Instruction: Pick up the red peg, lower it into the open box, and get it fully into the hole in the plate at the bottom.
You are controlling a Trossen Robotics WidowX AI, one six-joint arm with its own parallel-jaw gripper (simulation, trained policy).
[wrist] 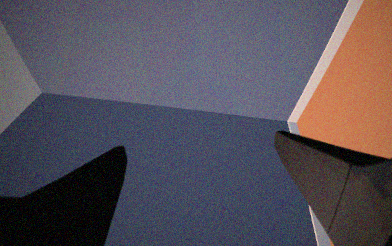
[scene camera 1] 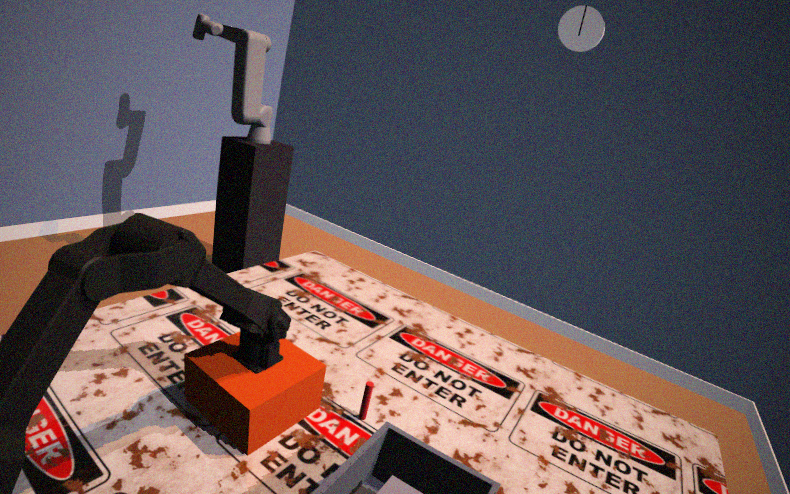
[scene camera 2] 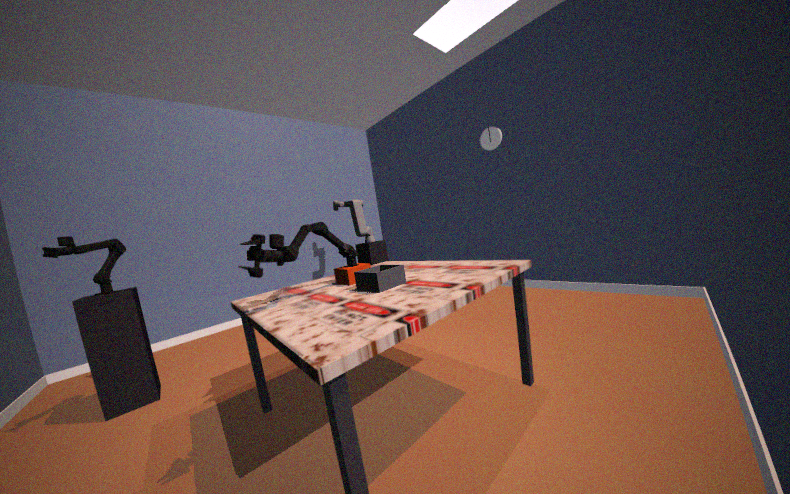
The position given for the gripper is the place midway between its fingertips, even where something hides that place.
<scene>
The gripper shows in the wrist view (201, 145) and in scene camera 2 (239, 255); in scene camera 1 it is out of frame.
</scene>
